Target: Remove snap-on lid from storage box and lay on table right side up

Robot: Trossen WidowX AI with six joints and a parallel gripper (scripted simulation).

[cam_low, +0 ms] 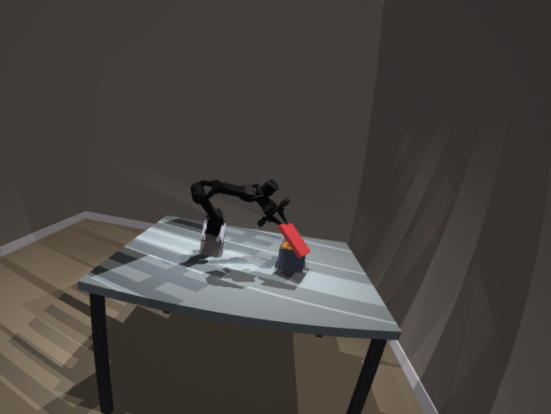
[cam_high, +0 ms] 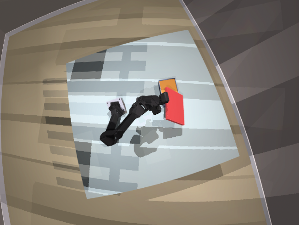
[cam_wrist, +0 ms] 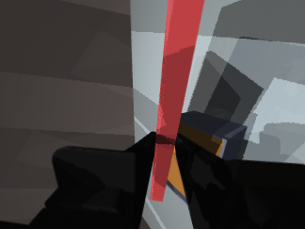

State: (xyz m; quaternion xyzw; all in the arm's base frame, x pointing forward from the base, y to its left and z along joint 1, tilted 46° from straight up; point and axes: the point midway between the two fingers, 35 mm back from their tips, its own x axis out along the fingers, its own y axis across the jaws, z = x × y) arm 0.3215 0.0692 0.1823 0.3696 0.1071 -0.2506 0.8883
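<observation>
The red lid lies 60 mm ahead of my gripper tip, 50 mm below it and 20 mm to the right of it. From my gripper tip the other things lie so: dark storage box (180 mm below, 130 mm to the left, 50 mm ahead).
</observation>
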